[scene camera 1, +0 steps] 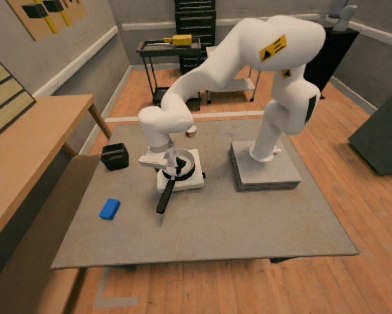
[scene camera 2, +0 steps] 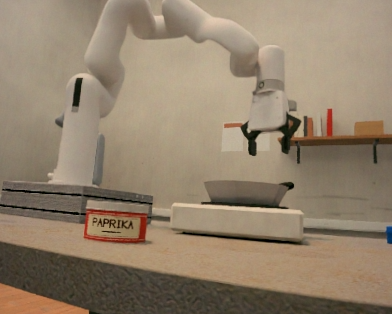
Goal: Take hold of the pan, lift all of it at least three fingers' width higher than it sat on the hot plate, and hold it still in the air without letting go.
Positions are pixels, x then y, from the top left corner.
white hot plate: scene camera 1 193,179; scene camera 2 259,221
